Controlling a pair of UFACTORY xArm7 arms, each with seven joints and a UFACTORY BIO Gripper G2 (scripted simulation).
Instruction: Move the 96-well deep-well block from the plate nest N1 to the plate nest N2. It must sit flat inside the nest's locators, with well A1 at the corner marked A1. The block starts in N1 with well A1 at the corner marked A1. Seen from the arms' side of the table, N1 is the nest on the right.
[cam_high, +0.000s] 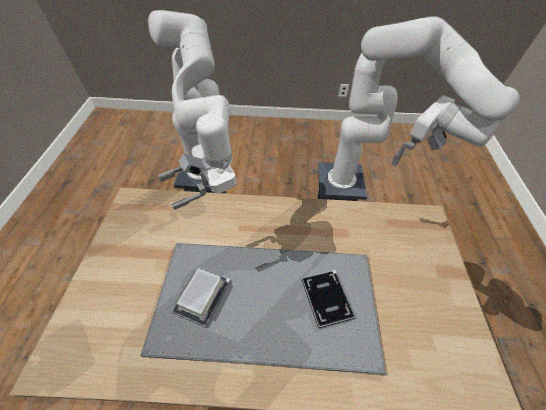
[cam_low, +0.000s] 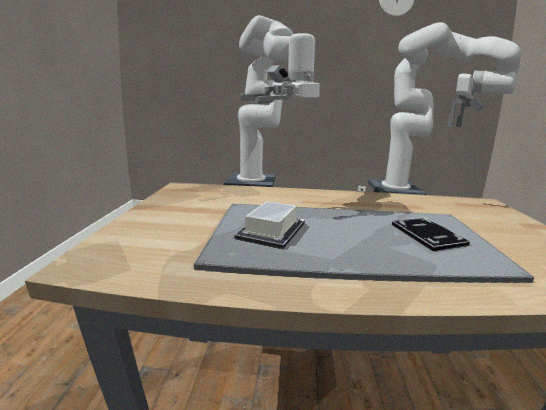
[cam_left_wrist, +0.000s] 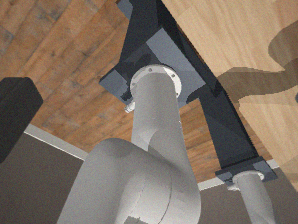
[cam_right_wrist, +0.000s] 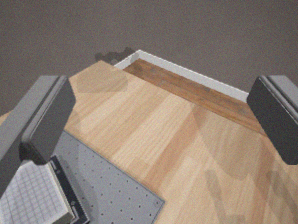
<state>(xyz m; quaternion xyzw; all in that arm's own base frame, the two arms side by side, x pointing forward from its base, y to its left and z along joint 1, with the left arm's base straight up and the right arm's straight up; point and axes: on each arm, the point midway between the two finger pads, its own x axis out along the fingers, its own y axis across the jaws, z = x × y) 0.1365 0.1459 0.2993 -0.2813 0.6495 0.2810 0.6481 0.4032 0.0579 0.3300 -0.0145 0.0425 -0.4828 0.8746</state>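
Observation:
My right gripper is now 18 cm short of the deep-well block, 7 cm to the right of it and 28 cm above it. Also, from my right hand: nest N1 (18 cm ahead, 7 cm to the left, 31 cm below); nest N2 (16 cm ahead, 47 cm to the left, 31 cm below).

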